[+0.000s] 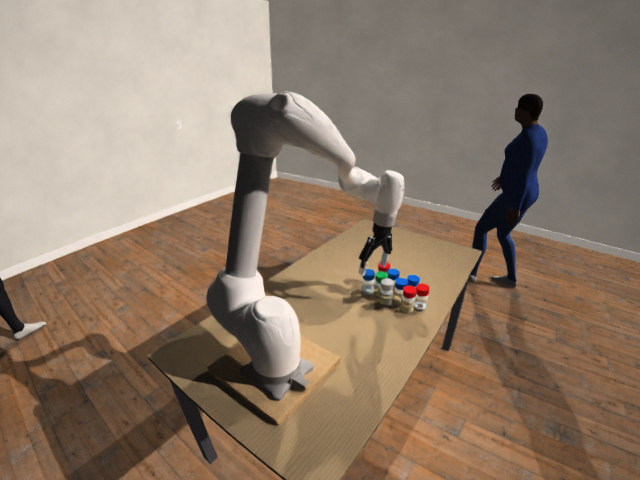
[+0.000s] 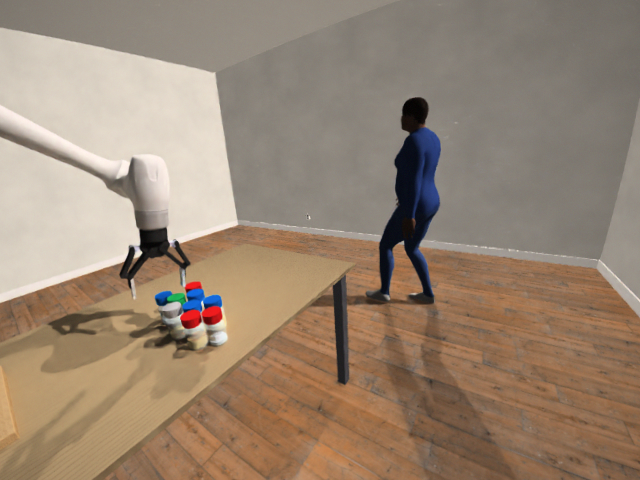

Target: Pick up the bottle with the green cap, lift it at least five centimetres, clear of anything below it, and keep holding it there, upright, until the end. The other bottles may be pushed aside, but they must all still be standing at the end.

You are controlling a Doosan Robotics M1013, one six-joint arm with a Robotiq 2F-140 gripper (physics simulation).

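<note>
The bottle with the green cap stands upright in a tight group on the table. Its body is mostly hidden by a white-capped bottle in front of it. A blue-capped bottle stands to its left, and a red-capped bottle behind it. My gripper is wide open and empty, pointing down. Its fingertips hang close above the back left of the group, near the height of the caps; exact clearance cannot be told.
More blue-capped bottles and two red-capped bottles stand upright on the right side of the group, on the table. A person in blue stands beyond the table's far end.
</note>
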